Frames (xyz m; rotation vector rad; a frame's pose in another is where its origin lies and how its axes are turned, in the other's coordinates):
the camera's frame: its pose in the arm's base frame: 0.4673 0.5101 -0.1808 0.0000 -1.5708 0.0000
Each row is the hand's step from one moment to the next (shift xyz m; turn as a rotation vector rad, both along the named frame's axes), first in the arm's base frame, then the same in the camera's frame.
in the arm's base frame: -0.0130 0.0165 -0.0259 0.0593 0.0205 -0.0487
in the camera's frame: -0.0259 0.0165 0.0130 -0.0487 0.0205 -0.0593
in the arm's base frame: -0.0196 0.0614 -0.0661 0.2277 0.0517 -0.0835
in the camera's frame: -0.0661 0.0614 0.0196 -0.0835 0.0517 -0.2277
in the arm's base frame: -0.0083 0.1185 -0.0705 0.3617 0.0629 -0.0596
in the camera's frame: -0.0705 0.1185 0.0083 -0.0596 0.0629 -0.3617
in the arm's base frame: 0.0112 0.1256 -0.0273 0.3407 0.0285 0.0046
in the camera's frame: -0.0273 0.1256 -0.0112 0.0046 0.0285 -0.3407
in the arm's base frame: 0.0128 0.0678 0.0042 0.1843 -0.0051 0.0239
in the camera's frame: 0.0042 0.0678 -0.0128 0.0239 -0.0051 -0.1843
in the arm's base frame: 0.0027 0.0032 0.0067 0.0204 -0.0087 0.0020
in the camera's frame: 0.0067 0.0032 -0.0027 0.0020 -0.0087 -0.0204
